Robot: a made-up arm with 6 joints.
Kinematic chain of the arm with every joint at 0, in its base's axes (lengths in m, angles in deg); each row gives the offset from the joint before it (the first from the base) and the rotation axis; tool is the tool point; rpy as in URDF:
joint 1: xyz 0 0 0.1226 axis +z
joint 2: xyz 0 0 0 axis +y
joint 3: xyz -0.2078 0 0.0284 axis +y
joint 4: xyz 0.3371 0 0.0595 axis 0.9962 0 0.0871
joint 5: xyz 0 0 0 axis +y
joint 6: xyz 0.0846 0 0.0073 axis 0.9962 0 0.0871
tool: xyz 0 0 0 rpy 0 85 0
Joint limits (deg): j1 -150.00..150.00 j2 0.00..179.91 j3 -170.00..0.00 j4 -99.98..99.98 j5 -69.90..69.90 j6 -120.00..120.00
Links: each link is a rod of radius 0.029 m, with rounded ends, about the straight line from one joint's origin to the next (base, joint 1, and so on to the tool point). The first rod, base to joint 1, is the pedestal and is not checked.
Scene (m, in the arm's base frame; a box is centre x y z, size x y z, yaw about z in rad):
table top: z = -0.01
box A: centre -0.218 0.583 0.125 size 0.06 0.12 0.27 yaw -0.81
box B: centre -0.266 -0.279 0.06 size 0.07 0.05 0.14 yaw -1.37
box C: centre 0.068 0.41 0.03 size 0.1 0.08 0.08 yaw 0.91
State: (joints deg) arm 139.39 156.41 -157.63 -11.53 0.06 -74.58
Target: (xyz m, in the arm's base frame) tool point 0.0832 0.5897 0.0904
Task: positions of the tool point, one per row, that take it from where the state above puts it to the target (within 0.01 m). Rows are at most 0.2 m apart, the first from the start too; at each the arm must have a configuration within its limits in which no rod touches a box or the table.
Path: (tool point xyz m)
1: -0.3962 0.4284 0.3728
2: -0.3073 0.4228 0.4803
3: -0.2144 0.3860 0.5740
4: -0.1266 0.3192 0.6498
5: -0.0526 0.2262 0.7045
6: 0.0005 0.1130 0.7360
7: -0.0158 0.2802 0.6753
8: -0.0096 0.4231 0.5690
9: 0.0144 0.5279 0.4272
10: 0.0484 0.5849 0.2628
11: 0.0832 0.5897 0.0904

